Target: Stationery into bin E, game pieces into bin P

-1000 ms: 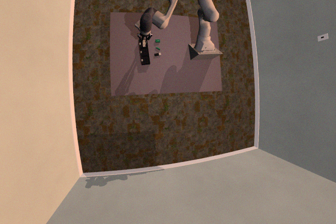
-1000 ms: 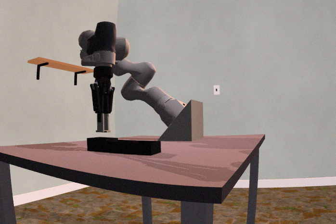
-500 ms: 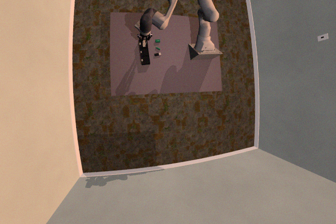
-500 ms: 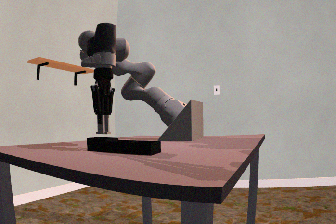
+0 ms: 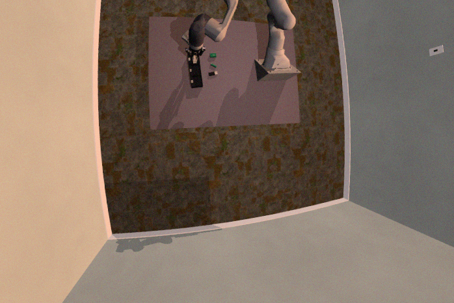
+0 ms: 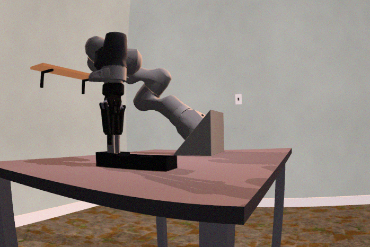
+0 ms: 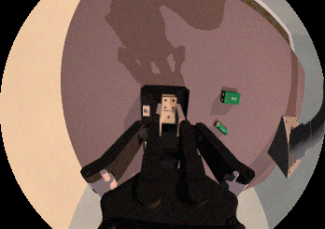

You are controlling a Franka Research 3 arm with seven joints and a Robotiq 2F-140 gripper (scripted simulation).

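The green cylinder is 140 mm behind my hand, 60 mm below it and 30 mm to the left of it. Also, from my hand: flat green block (130 mm behind, 60 mm below, 40 mm to the right); then black bin row (90 mm to the left, 50 mm below); then white spotted piece (30 mm below).
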